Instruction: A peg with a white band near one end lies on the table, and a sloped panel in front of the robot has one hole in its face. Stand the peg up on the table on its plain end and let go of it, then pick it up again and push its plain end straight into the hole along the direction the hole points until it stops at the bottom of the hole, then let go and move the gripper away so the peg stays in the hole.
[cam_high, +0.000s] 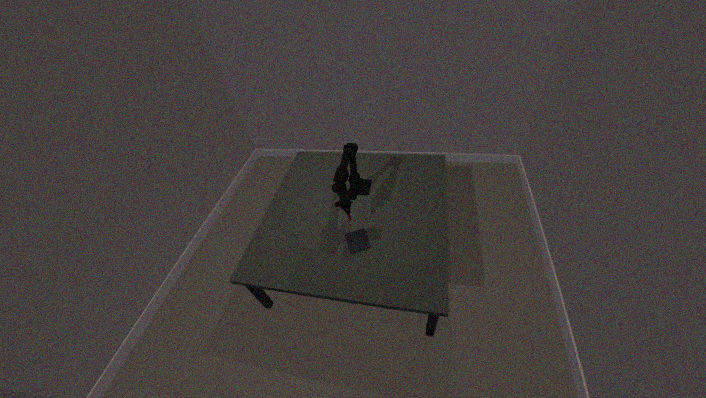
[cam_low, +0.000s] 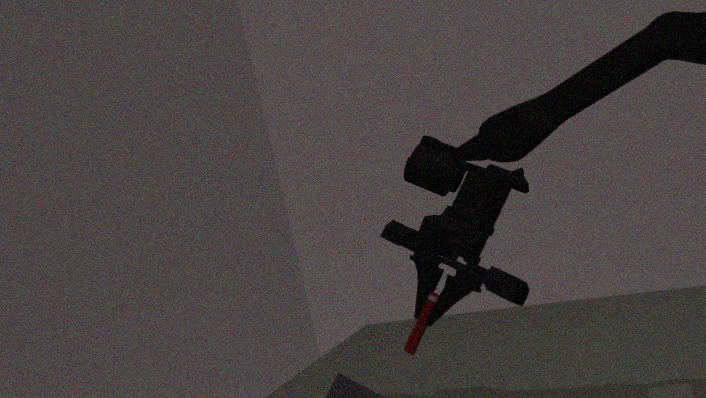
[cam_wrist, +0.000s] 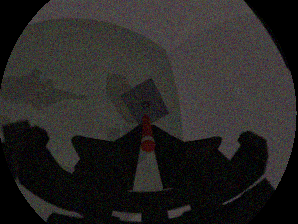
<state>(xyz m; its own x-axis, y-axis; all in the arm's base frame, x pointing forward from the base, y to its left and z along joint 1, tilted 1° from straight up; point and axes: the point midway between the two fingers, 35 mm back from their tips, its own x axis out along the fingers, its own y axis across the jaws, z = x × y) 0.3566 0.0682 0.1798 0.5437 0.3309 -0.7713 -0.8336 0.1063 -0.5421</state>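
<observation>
Right now my gripper tip is 8 cm short of the sloped panel, 6 cm to the right of it and 11 cm above it. Also, from my gripper tip: peg 1 cm behind, 1 cm to the right, 1 cm above.
</observation>
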